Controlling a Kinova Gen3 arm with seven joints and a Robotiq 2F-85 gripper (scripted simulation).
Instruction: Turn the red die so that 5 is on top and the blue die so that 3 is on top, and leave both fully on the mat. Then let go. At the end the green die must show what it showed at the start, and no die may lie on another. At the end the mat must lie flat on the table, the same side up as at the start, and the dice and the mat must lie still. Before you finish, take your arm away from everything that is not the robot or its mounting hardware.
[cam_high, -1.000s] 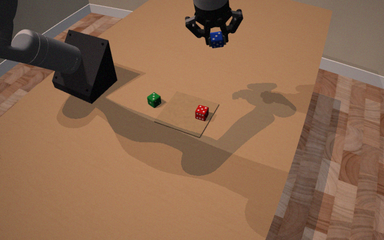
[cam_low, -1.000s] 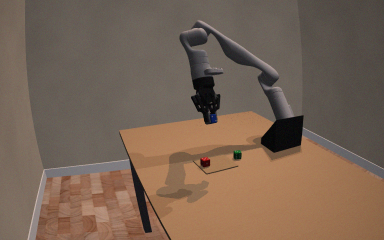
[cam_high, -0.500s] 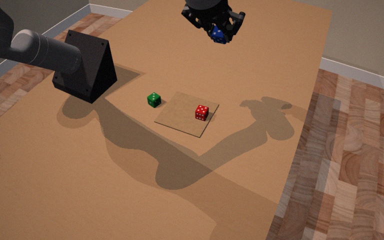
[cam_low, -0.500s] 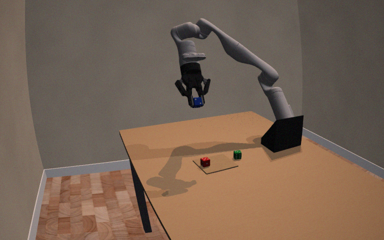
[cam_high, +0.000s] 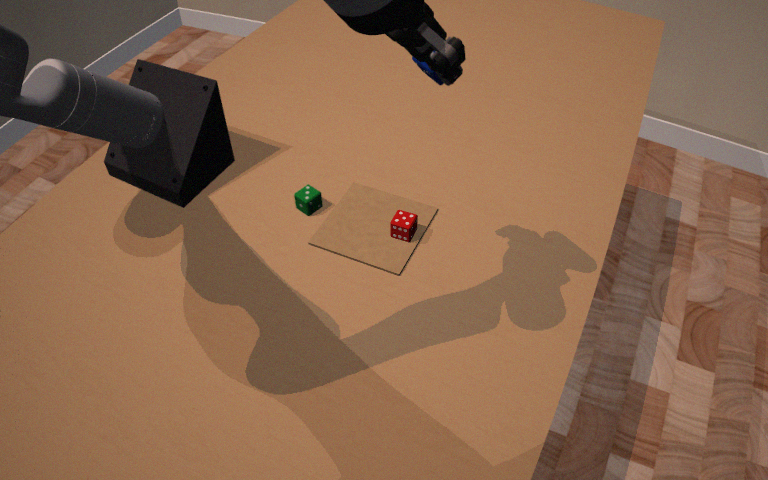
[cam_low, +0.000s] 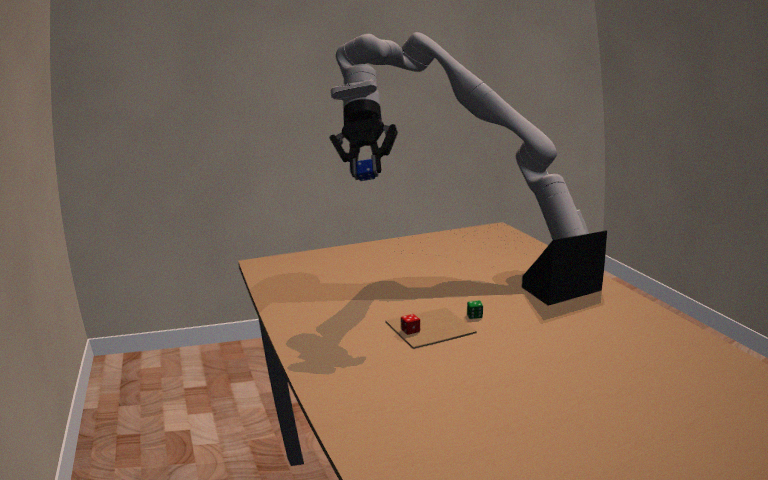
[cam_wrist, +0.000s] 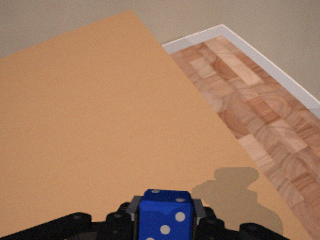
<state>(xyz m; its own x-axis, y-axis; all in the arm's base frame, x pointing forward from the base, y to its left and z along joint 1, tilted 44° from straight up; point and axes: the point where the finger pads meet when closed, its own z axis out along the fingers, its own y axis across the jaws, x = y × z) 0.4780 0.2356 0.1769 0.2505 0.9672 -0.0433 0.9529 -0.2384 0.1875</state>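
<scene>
Now: the thin tan mat 320 mm below my hand, 110 mm behind it and 40 mm to the left of it. The rest, counted from my hand: blue die right at my hand; then red die 310 mm below, 70 mm behind, 50 mm to the left; then green die 310 mm below, 210 mm behind, 20 mm to the left.
</scene>
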